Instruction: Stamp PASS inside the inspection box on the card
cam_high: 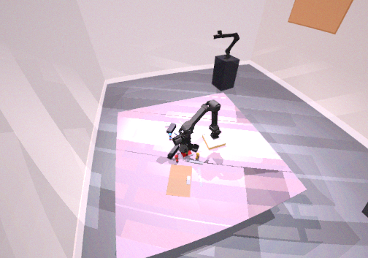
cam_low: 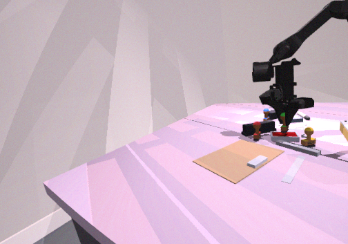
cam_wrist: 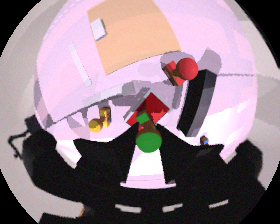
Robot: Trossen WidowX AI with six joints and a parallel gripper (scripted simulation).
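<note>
My gripper tip is 50 mm above the red ink pad. Round my gripper tip: green-knobbed stamp (right at my gripper tip); red-knobbed stamp (90 mm ahead, 30 mm below, 10 mm to the left); yellow-knobbed stamp (70 mm to the left, 60 mm behind, 30 mm below).
</note>
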